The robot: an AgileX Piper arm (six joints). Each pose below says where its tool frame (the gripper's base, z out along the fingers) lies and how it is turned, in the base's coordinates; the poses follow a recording.
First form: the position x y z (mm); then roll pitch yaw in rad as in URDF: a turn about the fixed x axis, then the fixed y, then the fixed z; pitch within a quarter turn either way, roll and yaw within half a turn.
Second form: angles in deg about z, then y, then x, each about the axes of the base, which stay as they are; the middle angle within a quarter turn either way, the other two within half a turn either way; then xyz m. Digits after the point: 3 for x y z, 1 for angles.
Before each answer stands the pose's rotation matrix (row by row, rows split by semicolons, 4 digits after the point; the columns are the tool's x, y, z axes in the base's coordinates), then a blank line. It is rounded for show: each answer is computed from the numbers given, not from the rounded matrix.
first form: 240 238 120 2.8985 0.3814 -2.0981
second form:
-0.4670 -0.8838 -0.0262; -0.8021 0.4110 0.4333; -0.3722 0.2234 -0.9009

117.9 -1.5 -154.3 0.240 0.238 0.120
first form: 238 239 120 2.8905 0.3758 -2.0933
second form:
-0.4642 -0.8849 -0.0379; -0.8061 0.4044 0.4321; -0.3670 0.2311 -0.9010

117.7 -2.2 -154.4 0.238 0.239 0.120
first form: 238 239 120 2.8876 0.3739 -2.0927
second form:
-0.4641 -0.8848 -0.0416; -0.8070 0.4030 0.4317; -0.3652 0.2339 -0.9010

117.7 -2.4 -154.4 0.238 0.239 0.120
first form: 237 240 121 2.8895 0.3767 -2.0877
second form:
-0.4595 -0.8872 -0.0408; -0.8084 0.3988 0.4330; -0.3679 0.2319 -0.9005

117.4 -2.3 -154.3 0.237 0.240 0.121
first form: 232 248 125 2.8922 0.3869 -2.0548
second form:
-0.4309 -0.9011 -0.0483; -0.8197 0.3685 0.4385; -0.3773 0.2286 -0.8974

115.6 -2.8 -154.0 0.232 0.248 0.125
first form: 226 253 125 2.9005 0.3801 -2.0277
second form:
-0.4097 -0.9105 -0.0553; -0.8334 0.3489 0.4287; -0.3710 0.2217 -0.9018

114.2 -3.2 -154.6 0.226 0.253 0.125
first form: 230 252 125 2.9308 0.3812 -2.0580
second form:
-0.4346 -0.9005 -0.0146; -0.8202 0.3890 0.4194; -0.3720 0.1942 -0.9077

115.8 -0.8 -155.2 0.230 0.252 0.125
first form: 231 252 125 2.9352 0.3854 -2.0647
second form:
-0.4393 -0.8983 -0.0060; -0.8159 0.3962 0.4211; -0.3759 0.1899 -0.9070

116.1 -0.3 -155.1 0.231 0.252 0.125
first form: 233 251 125 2.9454 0.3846 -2.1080
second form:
-0.4744 -0.8801 0.0208; -0.7964 0.4391 0.4159; -0.3752 0.1807 -0.9092

118.3 1.2 -155.4 0.233 0.251 0.125
